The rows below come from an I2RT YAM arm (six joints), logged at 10 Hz.
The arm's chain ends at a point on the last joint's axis. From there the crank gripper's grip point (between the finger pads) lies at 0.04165 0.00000 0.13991 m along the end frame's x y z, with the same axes.
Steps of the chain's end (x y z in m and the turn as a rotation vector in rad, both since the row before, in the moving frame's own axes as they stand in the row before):
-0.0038 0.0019 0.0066 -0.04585 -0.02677 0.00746
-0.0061 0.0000 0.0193 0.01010 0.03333 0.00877
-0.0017 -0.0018 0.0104 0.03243 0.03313 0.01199
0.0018 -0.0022 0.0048 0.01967 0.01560 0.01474
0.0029 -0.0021 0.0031 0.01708 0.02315 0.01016
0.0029 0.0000 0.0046 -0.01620 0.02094 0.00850
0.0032 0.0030 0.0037 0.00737 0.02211 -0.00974
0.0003 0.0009 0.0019 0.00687 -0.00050 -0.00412
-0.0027 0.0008 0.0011 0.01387 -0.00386 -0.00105
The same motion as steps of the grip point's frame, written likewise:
-0.0076 0.0086 0.0075 -0.04585 -0.02677 0.00746
-0.0015 -0.0010 0.0178 0.01010 0.03333 0.00877
0.0029 -0.0058 0.0089 0.03243 0.03313 0.01199
0.0040 -0.0043 0.0041 0.01967 0.01560 0.01474
0.0061 -0.0040 0.0021 0.01708 0.02315 0.01016
0.0058 0.0026 0.0037 -0.01620 0.02094 0.00850
0.0063 0.0016 0.0027 0.00737 0.02211 -0.00974
0.0002 -0.0002 0.0019 0.00687 -0.00050 -0.00412
-0.0032 -0.0012 0.0012 0.01387 -0.00386 -0.00105

